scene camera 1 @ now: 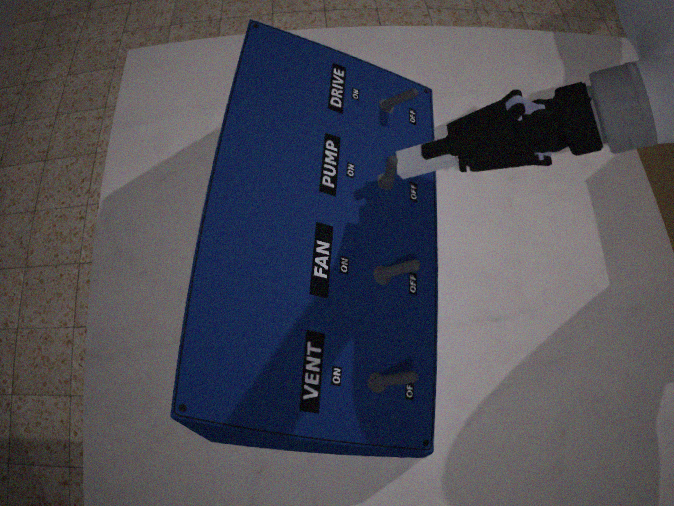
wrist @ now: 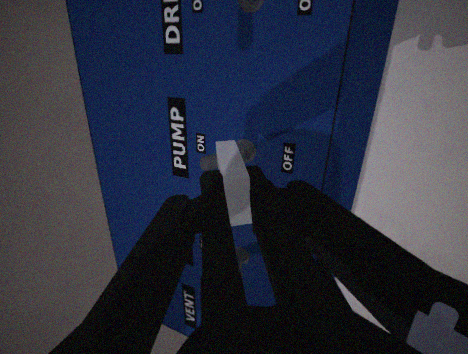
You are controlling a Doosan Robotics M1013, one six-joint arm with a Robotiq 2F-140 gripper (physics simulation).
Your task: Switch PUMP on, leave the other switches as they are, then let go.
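Frame: origin at the arm's base, x ahead, y left, z up, level; metres.
Where they show: gripper, fingertip midpoint: (scene camera 1: 399, 165) (wrist: 226, 158).
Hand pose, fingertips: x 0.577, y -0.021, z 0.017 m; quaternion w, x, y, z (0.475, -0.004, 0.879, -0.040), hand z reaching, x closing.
Each offset is from my fingertips to the top centre of the thing. "spot": to the spot under its first point. Level surfaces: height alone.
A blue switch panel @[dz +0.030 m] (scene camera 1: 261, 217) (wrist: 125, 90) carries four grey levers. The PUMP lever @[dz +0.017, dx +0.010, dy +0.003 m] (scene camera 1: 388, 175) (wrist: 207, 162) leans toward its ON label in the wrist view, with its middle behind the fingertips. The DRIVE lever @[spot: dz -0.012, dx -0.012, dy -0.110 m] (scene camera 1: 400, 100) (wrist: 250, 4), FAN lever @[dz +0.006, dx +0.008, dy +0.123 m] (scene camera 1: 397, 270) and VENT lever @[dz +0.006, dx +0.018, dy +0.243 m] (scene camera 1: 393, 379) lean toward OFF in the scene view. My gripper (scene camera 1: 400, 165) (wrist: 226, 158) is shut with nothing between its pale fingertips, which are at the PUMP lever on its OFF side; whether they touch it is not clear.
The panel stands on a pale table top @[dz -0.125 m] (scene camera 1: 517, 261). The DRIVE lever is just beyond the fingers on one side, the FAN lever on the other. The gripper casts a shadow over the panel's middle. A tiled floor (scene camera 1: 43, 245) lies past the table's edge.
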